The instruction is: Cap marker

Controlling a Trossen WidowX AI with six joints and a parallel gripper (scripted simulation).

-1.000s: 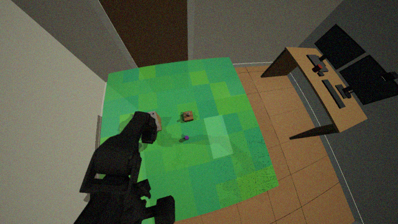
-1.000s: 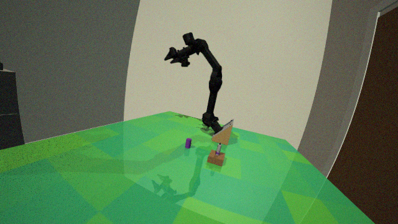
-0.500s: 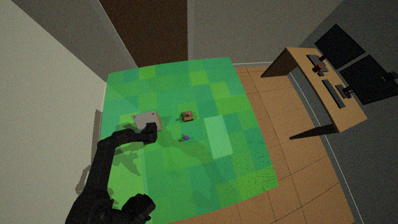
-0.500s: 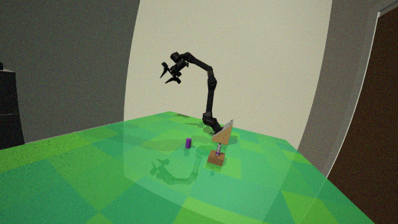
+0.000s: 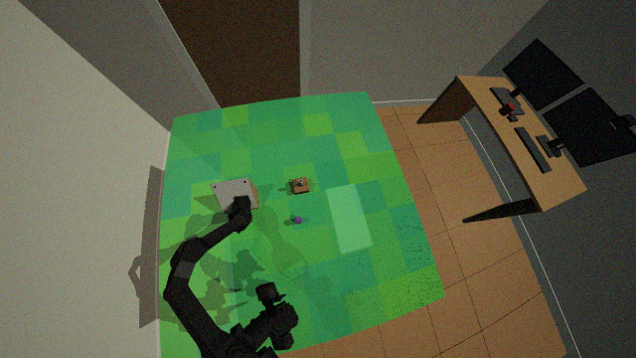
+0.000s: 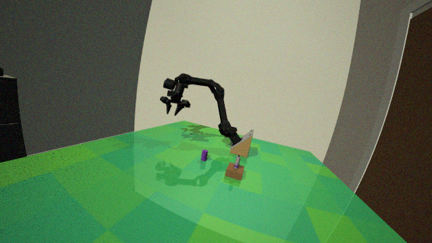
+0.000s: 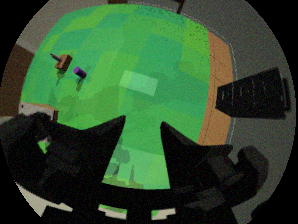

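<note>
My gripper tip is 70 mm short of the purple marker cap, 290 mm to the right of it and 140 mm above it.
</note>
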